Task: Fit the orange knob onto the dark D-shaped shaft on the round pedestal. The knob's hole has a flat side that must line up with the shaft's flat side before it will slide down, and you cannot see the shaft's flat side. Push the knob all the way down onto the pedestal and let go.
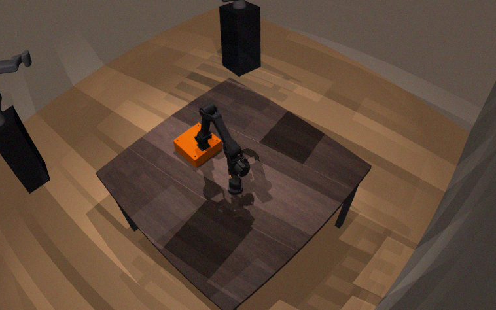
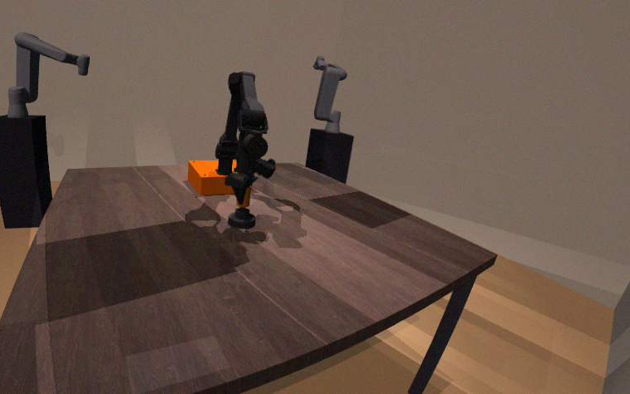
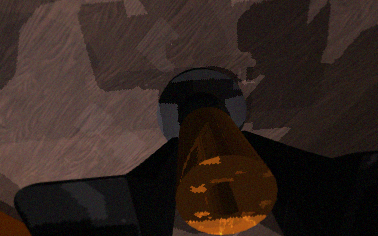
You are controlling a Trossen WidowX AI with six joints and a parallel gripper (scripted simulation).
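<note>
Now: the orange knob 20 mm above my gripper tip. From my gripper tip the other things lie so: dark round pedestal: 40 mm below.
</note>
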